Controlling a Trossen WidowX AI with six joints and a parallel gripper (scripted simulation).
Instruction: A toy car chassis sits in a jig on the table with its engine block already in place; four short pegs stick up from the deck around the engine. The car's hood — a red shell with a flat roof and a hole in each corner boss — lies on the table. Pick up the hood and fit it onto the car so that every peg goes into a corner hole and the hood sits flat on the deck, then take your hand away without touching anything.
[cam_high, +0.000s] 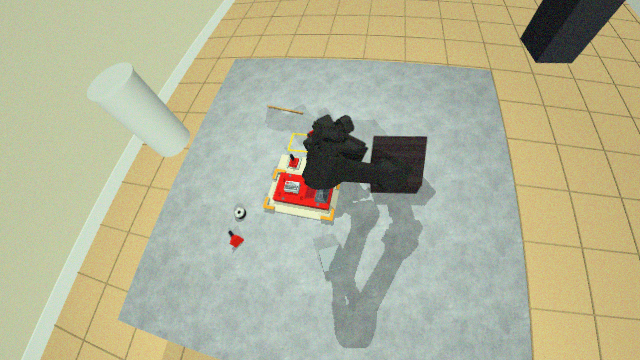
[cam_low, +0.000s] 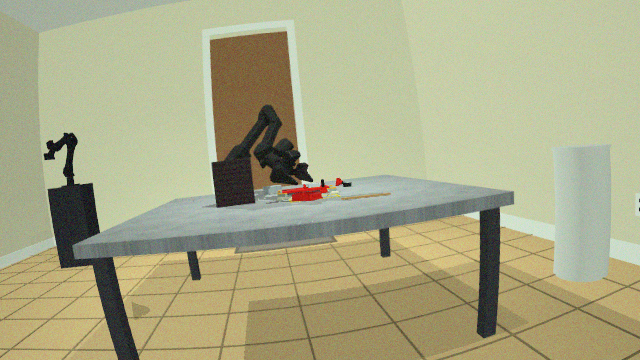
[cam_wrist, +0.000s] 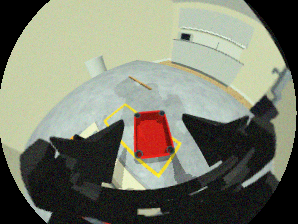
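Right now my gripper tip is 60 mm above the red hood. From my gripper tip the other things lie so: wheel 290 mm ahead, 300 mm to the left, 60 mm below; thin wooden stick 160 mm ahead, 170 mm to the right, 60 mm below; engine block 100 mm ahead, 220 mm to the left, 40 mm below.
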